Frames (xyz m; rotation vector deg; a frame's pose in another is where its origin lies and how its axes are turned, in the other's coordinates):
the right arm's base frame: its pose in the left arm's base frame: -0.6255 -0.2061 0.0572 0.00 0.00 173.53
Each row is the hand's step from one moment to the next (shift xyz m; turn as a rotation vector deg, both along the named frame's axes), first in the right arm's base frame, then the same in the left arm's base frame.
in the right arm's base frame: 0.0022 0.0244 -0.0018 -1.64 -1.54 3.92
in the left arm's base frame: -0.0049 -0.0240 -0.0018 1.80 1.35 3.92
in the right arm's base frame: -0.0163 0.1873 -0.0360 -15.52 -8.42 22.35
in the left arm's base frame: -0.0049 -0.1879 -0.0360 16.37 6.62 22.35
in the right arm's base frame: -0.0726 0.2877 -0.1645 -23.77 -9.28 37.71
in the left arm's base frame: 0.0397 -0.2940 -0.1645 24.66 6.54 37.71
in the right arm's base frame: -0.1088 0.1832 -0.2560 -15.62 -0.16 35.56
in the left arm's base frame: 0.0875 -0.1943 -0.2560 15.54 -1.60 35.56
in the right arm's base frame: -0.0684 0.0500 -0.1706 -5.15 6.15 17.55
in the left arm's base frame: 0.0623 -0.0574 -0.1706 4.42 -6.69 17.55
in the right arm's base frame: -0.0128 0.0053 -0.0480 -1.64 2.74 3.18
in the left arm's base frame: 0.0121 -0.0067 -0.0480 1.32 -2.91 3.18
